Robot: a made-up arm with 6 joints.
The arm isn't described. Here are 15 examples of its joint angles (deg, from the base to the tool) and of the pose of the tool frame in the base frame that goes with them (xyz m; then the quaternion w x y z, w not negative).
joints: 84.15 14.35 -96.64 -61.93 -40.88 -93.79
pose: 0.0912 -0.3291 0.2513 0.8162 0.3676 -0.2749 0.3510
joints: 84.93 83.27 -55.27 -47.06 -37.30 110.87
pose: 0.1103 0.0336 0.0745 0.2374 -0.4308 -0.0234 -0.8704
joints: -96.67 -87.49 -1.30 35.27 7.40 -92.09
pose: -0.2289 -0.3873 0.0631 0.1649 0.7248 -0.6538 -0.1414
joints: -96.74 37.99 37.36 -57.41 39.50 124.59
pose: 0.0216 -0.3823 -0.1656 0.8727 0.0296 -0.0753 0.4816
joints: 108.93 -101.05 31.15 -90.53 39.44 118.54
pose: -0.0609 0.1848 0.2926 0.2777 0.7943 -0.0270 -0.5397
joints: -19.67 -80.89 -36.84 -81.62 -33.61 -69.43
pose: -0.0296 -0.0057 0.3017 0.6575 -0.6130 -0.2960 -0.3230
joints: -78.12 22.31 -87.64 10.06 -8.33 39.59
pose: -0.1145 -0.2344 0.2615 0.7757 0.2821 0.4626 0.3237
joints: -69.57 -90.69 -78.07 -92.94 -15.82 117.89
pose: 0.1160 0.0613 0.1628 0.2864 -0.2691 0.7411 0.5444
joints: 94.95 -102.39 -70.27 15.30 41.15 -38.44
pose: -0.2831 -0.0804 0.0455 0.5374 -0.3222 0.7791 -0.0198
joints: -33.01 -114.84 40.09 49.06 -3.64 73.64
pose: -0.2380 -0.4786 0.2814 0.0193 -0.5168 -0.6162 0.5940
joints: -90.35 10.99 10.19 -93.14 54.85 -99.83
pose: -0.3189 -0.4141 -0.0568 0.5886 -0.1598 -0.3894 -0.6902
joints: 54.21 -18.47 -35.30 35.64 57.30 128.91
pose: 0.1110 0.1966 0.0805 0.1011 0.9318 -0.3150 -0.1491
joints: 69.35 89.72 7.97 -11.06 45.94 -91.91
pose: -0.1068 0.1509 0.0286 0.7251 0.3659 -0.1171 0.5715
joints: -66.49 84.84 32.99 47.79 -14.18 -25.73
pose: 0.1890 0.0380 0.0802 0.6309 -0.4224 -0.0884 -0.6448
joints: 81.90 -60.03 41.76 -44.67 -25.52 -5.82
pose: 0.0863 0.0382 0.0278 0.5098 -0.3900 -0.7192 -0.2660
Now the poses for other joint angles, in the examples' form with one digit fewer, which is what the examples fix.
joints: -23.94 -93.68 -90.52 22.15 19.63 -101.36
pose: -0.025 0.107 -0.013 0.345 0.775 0.529 -0.018
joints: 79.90 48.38 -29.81 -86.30 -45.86 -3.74
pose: 0.154 -0.050 0.076 0.925 -0.145 0.341 -0.079
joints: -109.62 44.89 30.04 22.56 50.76 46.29
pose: 0.102 -0.289 -0.205 0.067 0.269 0.440 0.854
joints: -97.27 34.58 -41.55 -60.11 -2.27 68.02
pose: -0.215 -0.281 0.173 0.790 -0.090 0.177 0.580
